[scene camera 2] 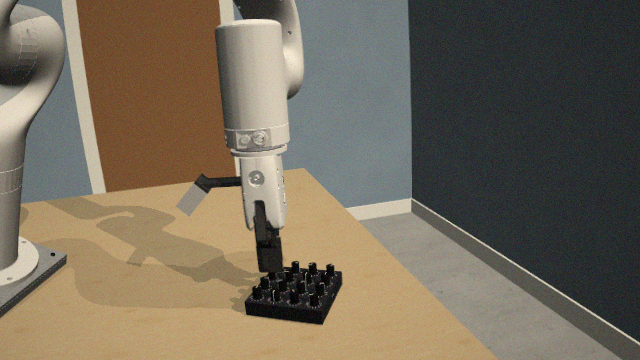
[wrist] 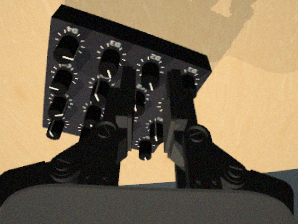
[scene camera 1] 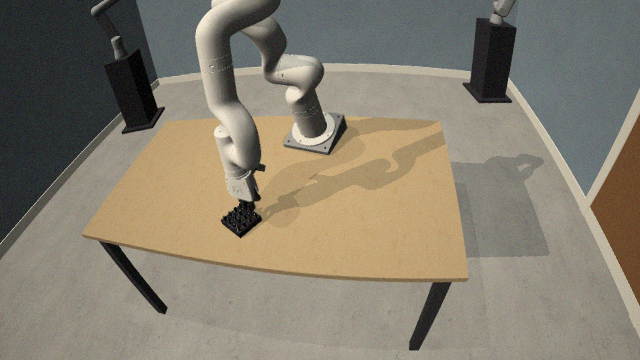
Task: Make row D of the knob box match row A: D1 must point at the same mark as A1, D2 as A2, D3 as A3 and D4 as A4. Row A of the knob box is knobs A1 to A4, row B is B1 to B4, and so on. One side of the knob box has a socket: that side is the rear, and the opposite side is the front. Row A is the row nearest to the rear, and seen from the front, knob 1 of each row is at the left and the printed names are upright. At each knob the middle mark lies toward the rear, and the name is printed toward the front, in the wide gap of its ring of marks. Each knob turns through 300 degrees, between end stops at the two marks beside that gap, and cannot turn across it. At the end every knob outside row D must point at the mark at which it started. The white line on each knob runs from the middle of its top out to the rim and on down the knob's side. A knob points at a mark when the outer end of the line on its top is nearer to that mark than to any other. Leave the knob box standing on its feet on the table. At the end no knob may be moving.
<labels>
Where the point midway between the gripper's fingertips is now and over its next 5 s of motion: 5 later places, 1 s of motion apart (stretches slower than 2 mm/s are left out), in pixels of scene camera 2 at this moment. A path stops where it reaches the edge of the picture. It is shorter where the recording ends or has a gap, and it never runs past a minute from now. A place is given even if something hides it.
My gripper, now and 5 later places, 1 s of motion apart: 271, 267; 272, 274; 270, 253; 261, 254; 251, 257; 253, 271
</labels>
